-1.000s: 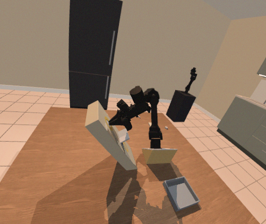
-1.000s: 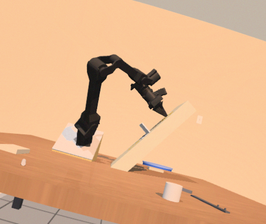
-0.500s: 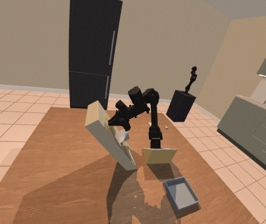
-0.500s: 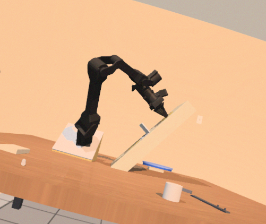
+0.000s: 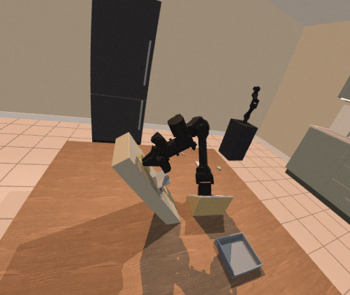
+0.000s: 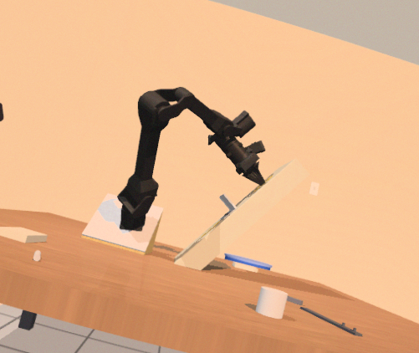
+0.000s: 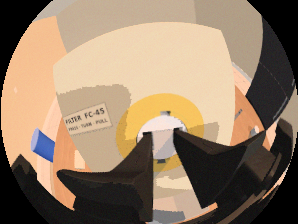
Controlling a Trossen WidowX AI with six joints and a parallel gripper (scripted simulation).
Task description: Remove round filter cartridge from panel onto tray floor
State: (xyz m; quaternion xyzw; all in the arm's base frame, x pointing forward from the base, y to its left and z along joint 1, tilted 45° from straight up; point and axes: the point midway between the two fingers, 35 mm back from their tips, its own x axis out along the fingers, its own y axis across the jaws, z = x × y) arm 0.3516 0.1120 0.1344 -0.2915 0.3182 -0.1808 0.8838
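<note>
Right now my gripper tip is 10 mm short of the filter cartridge and 10 mm above it. From my gripper tip the other things lie so: peg: 510 mm to the right, 440 mm behind, 270 mm below; then tray: 390 mm behind, 300 mm to the left, 270 mm below.
</note>
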